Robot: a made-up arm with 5 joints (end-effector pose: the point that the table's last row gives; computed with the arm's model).
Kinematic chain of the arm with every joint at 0, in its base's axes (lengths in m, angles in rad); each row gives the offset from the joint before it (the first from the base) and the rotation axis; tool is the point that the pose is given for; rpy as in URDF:
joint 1: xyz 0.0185 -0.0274 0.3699 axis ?
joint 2: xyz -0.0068 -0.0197 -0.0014 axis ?
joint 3: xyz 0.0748 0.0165 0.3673 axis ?
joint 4: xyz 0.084 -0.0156 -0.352 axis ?
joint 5: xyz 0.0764 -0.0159 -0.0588 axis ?
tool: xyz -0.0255 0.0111 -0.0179 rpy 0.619 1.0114 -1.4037
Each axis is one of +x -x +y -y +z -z.
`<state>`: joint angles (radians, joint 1 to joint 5).
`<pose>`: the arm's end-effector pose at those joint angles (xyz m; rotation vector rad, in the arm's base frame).
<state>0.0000 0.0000 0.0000 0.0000 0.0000</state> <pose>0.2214 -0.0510 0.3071 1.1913 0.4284 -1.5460</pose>
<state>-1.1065 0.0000 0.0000 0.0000 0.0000</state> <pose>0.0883 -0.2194 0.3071 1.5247 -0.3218 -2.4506</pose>
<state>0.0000 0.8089 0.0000 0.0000 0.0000</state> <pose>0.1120 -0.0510 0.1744 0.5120 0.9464 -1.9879</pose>
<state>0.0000 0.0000 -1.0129 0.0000 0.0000</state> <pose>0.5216 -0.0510 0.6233 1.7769 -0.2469 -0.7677</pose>
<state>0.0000 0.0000 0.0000 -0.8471 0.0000</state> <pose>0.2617 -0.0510 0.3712 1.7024 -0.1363 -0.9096</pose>
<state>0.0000 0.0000 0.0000 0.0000 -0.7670</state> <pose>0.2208 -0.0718 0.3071 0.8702 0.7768 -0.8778</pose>
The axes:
joint 1: +z
joint 2: +y
joint 3: +y
joint 4: +y
joint 5: -z

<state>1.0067 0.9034 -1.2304 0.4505 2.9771</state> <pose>0.3817 0.4691 0.1419 -1.1470 1.0229 2.2425</pose>
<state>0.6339 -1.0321 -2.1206 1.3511 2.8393</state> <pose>-0.2176 -0.2478 1.0910 -1.3211 -0.7949 0.9373</pose>
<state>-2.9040 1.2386 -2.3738 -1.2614 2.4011</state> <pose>-0.6639 -0.1662 0.4712 -1.0368 2.4488 -1.6493</pose>
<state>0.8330 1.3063 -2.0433 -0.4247 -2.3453</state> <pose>0.5819 0.5021 0.2368 -0.2199 -0.0959 1.2769</pose>
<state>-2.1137 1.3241 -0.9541 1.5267 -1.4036</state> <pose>-0.1481 -0.1913 -0.0063 -2.3403 -1.2079 0.6826</pose>
